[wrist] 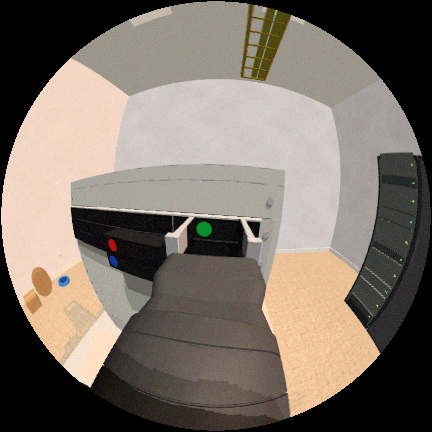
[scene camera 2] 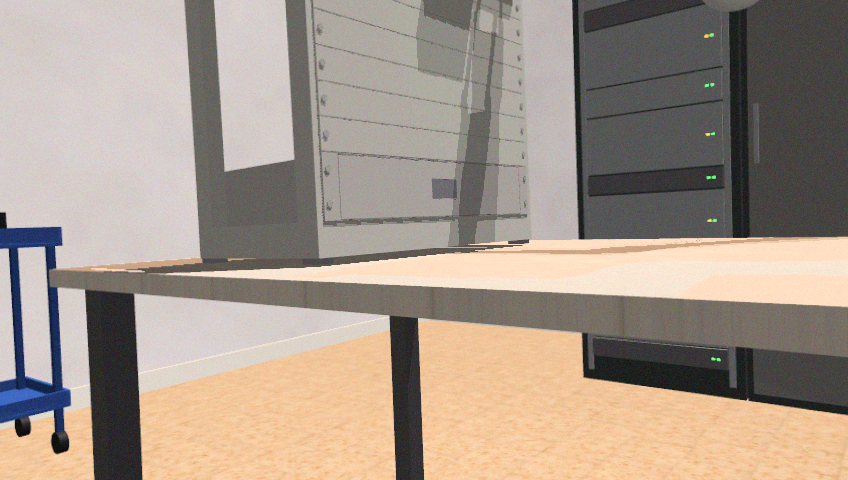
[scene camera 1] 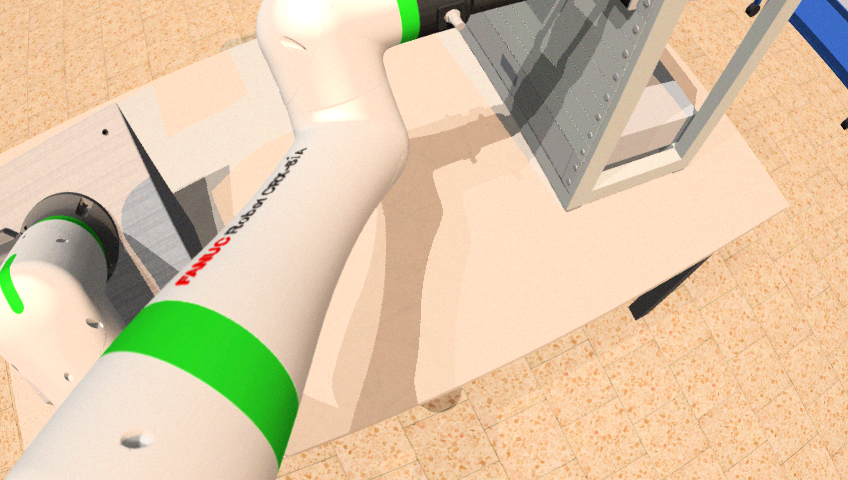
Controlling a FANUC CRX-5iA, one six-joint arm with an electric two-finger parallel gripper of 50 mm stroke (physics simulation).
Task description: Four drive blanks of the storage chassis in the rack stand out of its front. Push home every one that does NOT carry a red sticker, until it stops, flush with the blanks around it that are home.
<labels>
grey rack: wrist 127,212; scene camera 2; scene camera 1
same spot on grey rack: (scene camera 1: 586,91) = (scene camera 2: 509,97)
</labels>
